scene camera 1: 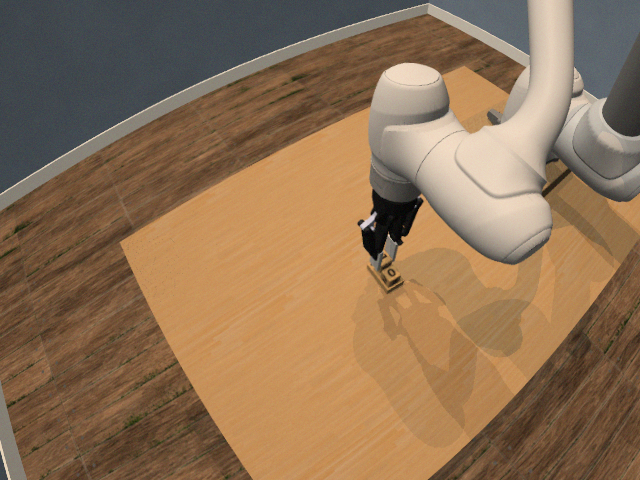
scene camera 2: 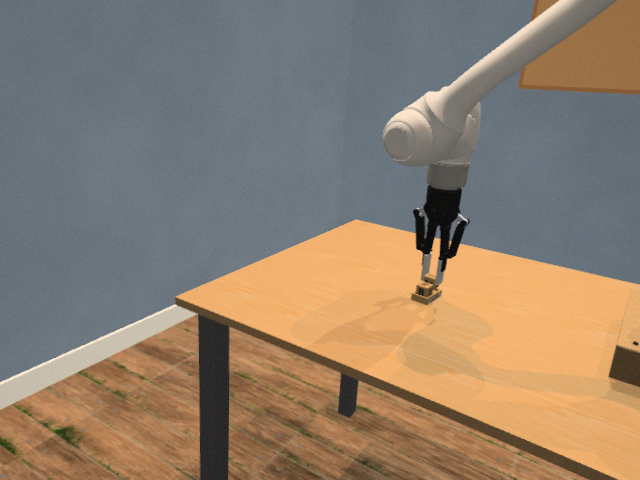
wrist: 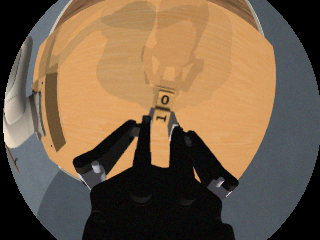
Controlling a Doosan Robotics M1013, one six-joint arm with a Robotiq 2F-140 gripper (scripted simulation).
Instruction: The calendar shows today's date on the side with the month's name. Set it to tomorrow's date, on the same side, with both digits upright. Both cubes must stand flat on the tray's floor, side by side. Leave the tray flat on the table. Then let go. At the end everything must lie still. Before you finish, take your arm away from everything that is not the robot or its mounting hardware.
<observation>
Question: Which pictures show the gripper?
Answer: Scene camera 1, scene camera 2 and the wrist view: all of them.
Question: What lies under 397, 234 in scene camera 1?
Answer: The gripper.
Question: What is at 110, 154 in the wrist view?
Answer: The gripper.
</observation>
